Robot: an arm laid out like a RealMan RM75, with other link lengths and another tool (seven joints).
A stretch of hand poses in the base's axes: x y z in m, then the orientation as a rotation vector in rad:
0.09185 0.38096 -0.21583 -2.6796 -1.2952 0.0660
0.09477 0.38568 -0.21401 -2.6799 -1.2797 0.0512
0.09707 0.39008 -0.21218 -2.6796 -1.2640 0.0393
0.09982 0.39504 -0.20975 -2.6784 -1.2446 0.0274
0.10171 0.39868 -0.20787 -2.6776 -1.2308 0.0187
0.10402 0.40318 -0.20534 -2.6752 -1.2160 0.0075
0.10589 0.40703 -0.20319 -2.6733 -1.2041 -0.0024
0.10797 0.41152 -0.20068 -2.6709 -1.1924 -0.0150
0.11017 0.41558 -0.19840 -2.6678 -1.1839 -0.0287
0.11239 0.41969 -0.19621 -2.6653 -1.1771 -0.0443
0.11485 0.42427 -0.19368 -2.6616 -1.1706 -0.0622
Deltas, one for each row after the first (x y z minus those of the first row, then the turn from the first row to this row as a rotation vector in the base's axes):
0.00292 0.00472 0.00182 0.0098 -0.0053 -0.0104
0.00522 0.00912 0.00365 0.0192 -0.0087 -0.0206
0.00797 0.01408 0.00608 0.0305 -0.0109 -0.0329
0.00986 0.01772 0.00796 0.0385 -0.0128 -0.0417
0.01217 0.02222 0.01049 0.0488 -0.0153 -0.0509
0.01404 0.02607 0.01264 0.0573 -0.0180 -0.0584
0.01612 0.03056 0.01515 0.0670 -0.0222 -0.0658
0.01832 0.03462 0.01743 0.0763 -0.0276 -0.0711
0.02054 0.03873 0.01962 0.0852 -0.0348 -0.0756
0.02300 0.04331 0.02215 0.0955 -0.0431 -0.0797

